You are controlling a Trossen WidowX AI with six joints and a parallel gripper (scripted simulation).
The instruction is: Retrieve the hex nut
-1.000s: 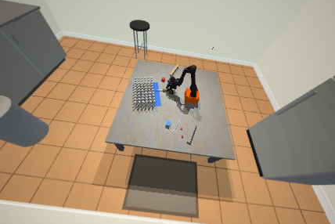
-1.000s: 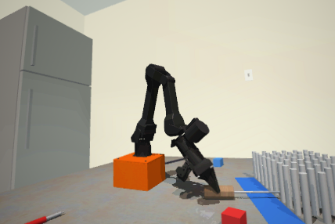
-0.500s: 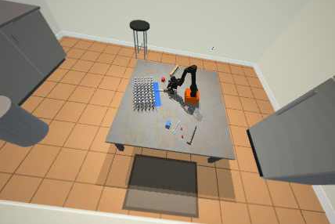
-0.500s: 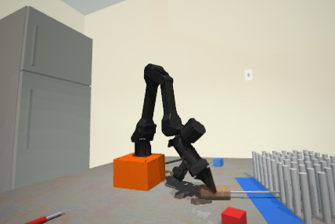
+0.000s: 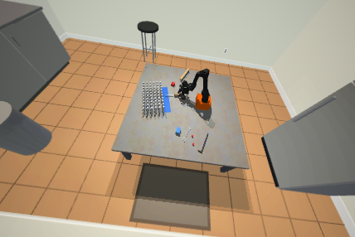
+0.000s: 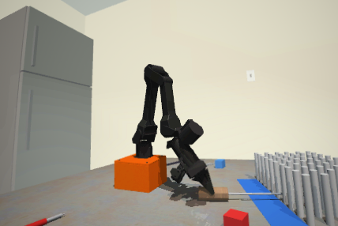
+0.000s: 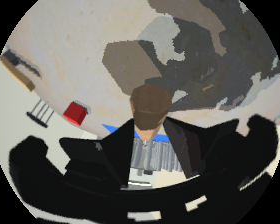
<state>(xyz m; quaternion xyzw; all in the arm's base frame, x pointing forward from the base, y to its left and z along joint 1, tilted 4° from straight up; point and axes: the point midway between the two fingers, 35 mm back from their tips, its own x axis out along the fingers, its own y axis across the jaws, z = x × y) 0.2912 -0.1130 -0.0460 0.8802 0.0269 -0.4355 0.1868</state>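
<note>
Now: the red-handled tool 380 mm behind my gripper tip, 280 mm to the right of it and 10 mm below it. Also, from my gripper tip: blue taped strip 140 mm ahead, 80 mm to the left, 20 mm below; red cube 80 mm ahead, 170 mm to the right; wooden-handled tool 100 mm ahead, 20 mm to the left, 10 mm below.
</note>
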